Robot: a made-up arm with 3 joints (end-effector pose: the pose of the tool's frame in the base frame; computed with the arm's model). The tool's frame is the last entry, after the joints. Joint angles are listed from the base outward.
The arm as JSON. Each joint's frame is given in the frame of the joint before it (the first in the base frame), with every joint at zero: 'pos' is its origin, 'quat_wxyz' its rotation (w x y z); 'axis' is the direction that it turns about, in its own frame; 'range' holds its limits. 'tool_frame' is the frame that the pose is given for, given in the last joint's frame.
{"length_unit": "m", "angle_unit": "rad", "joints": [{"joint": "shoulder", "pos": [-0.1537, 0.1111, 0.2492], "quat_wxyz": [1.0, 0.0, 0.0, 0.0], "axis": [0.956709, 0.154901, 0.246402], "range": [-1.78, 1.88]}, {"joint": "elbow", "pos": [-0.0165, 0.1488, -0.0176], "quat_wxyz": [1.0, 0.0, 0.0, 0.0], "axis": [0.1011, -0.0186, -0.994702], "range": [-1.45, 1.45]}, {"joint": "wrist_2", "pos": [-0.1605, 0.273, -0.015], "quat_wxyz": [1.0, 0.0, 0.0, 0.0], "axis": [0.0, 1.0, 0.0], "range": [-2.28, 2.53]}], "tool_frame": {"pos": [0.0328, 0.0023, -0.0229], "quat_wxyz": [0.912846, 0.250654, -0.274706, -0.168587]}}
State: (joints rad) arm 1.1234 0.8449 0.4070
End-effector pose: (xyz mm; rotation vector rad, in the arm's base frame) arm -132.8 371.3 617.4 1.2167 0.5735 -1.1268
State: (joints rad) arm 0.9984 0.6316 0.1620
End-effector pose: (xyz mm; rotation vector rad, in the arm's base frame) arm -188.2 404.2 595.0 1.2017 0.1537 -1.0050
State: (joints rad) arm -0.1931 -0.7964 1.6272
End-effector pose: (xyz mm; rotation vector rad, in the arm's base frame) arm -482.7 315.0 126.9 -0.5064 0.9273 -0.0836
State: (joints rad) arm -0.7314 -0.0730 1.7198
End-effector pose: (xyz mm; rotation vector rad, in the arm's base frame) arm -287.3 405.6 -93.2 -0.4450 0.7364 -1.0867
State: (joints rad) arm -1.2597 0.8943 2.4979
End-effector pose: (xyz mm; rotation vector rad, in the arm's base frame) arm 74.7 250.7 -153.3 0.4163 0.6460 -2.0214
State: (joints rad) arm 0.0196 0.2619 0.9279
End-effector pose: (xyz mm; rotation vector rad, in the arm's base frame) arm -255.0 568.9 192.7 0.3921 0.3082 -0.7815
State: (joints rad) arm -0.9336 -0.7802 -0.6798
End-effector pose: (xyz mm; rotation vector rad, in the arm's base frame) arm -370.6 275.0 -37.6 0.0375 -0.7607 0.7085
